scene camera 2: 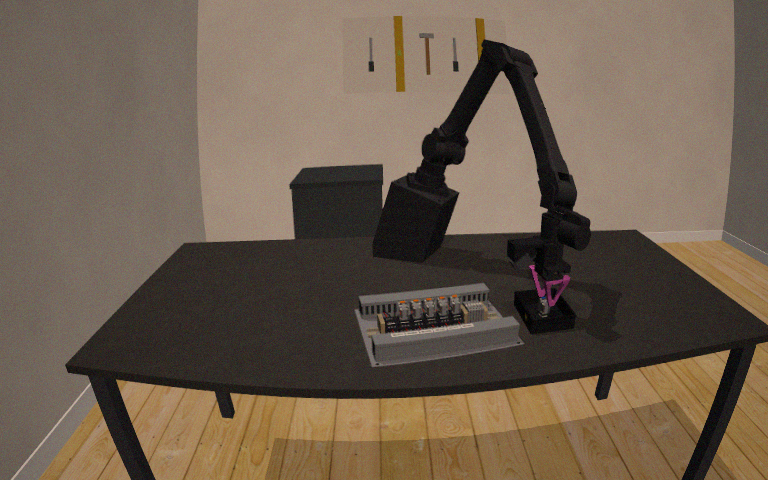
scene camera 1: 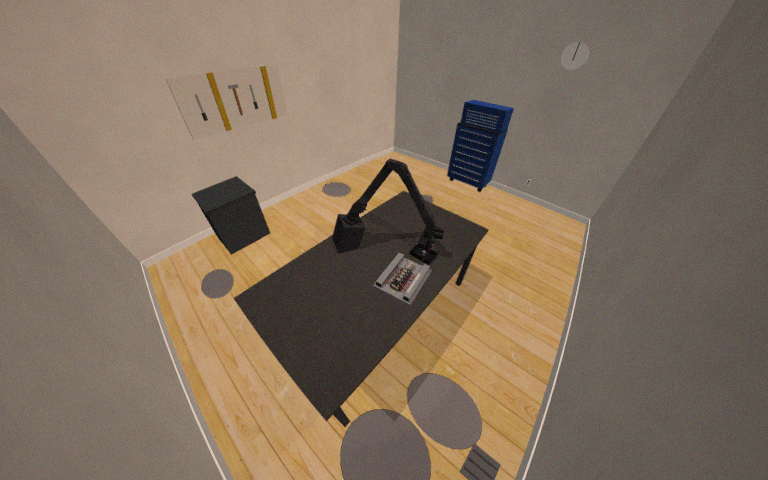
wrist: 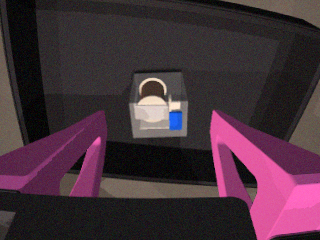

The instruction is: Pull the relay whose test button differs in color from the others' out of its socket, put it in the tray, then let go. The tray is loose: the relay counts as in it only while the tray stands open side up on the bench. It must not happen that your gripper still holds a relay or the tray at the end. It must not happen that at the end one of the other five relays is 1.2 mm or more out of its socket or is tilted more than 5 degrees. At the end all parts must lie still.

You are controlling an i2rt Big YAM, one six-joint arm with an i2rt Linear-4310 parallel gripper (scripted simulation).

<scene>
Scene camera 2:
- my gripper: 546, 301
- black tray: 535, 324
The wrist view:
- my gripper: 158, 120
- relay: 158, 103
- black tray: 67, 67
</scene>
